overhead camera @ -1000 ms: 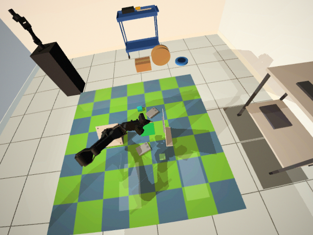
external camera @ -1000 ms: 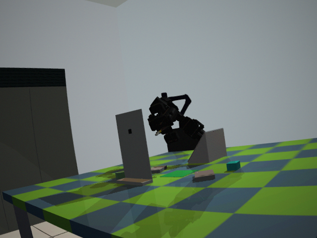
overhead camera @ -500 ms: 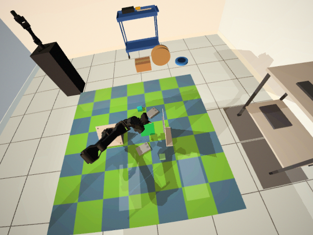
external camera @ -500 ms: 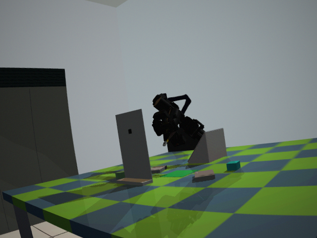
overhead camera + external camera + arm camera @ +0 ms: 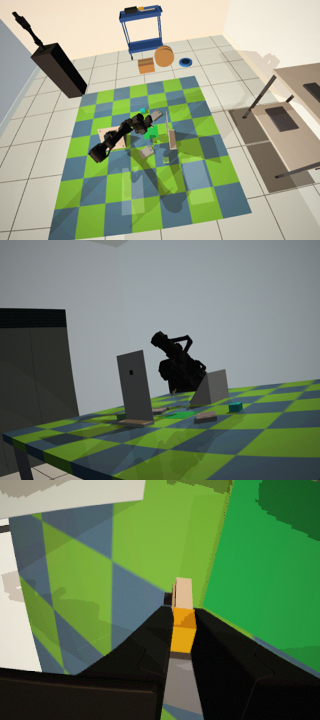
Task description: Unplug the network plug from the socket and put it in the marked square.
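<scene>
My gripper tip is 10 cm above the marked square and 2 cm past it. Round my gripper tip: orange network plug (right at my gripper tip); teal cube (23 cm to the left, 9 cm below, 8 cm behind); grey upright panel (14 cm ahead, 9 cm to the right, 2 cm above).
</scene>
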